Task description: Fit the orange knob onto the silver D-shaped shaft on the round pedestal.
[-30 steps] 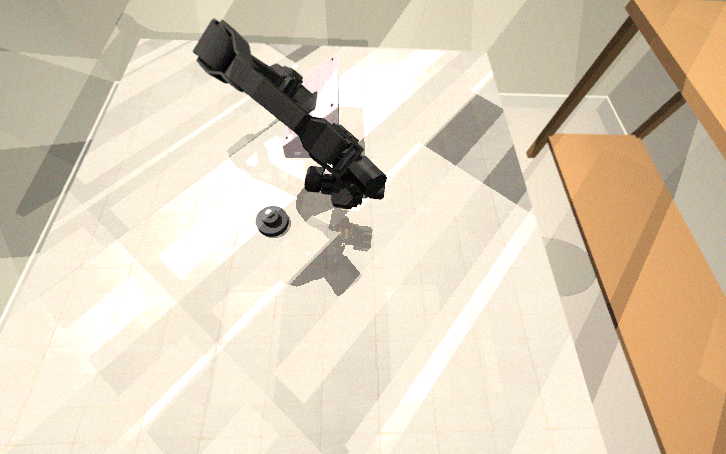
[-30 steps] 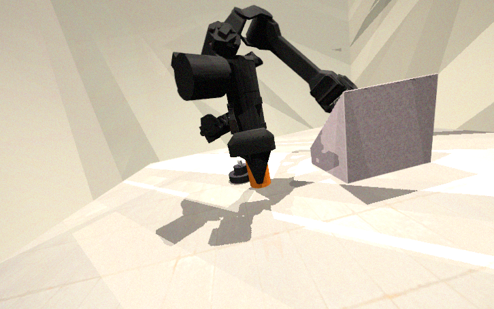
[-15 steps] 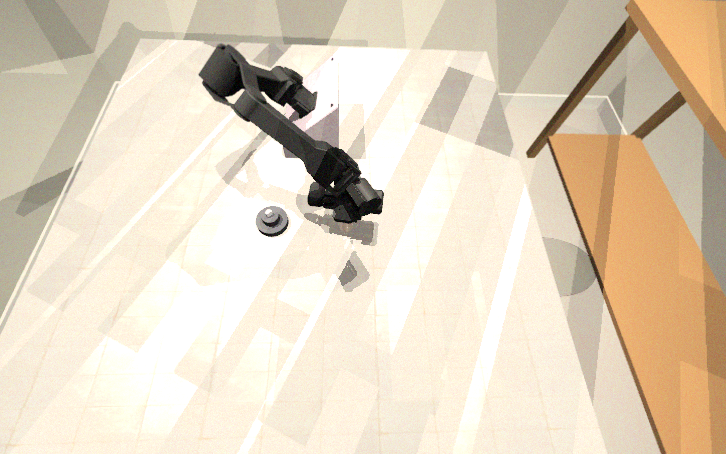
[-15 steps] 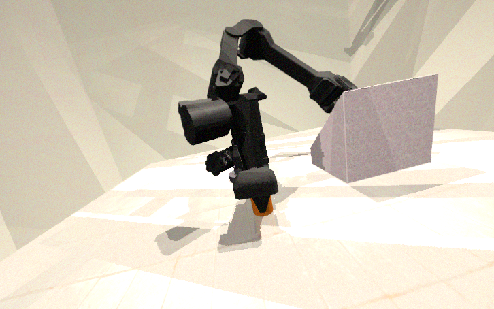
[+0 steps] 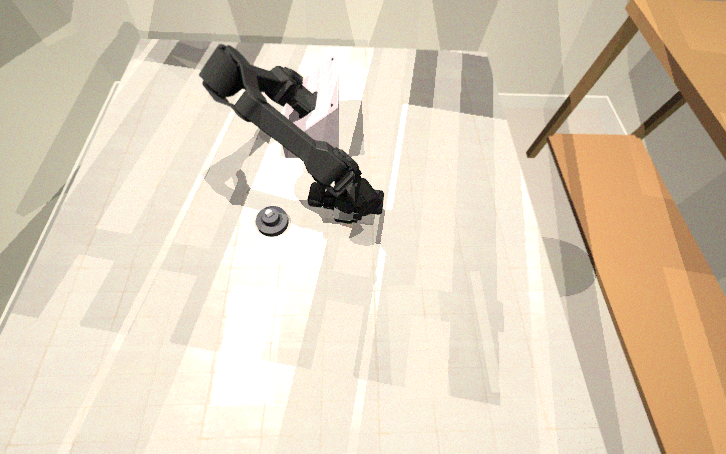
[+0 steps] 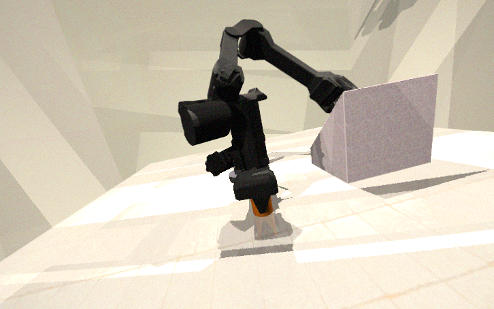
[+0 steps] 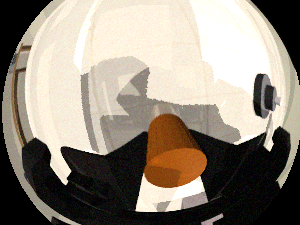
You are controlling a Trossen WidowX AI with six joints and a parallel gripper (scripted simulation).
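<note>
Now: gripper tip 30 mm below the orange knob. From my gripper tip the other things lie so: black round pedestal: 200 mm to the right, 40 mm ahead, 20 mm above.
</note>
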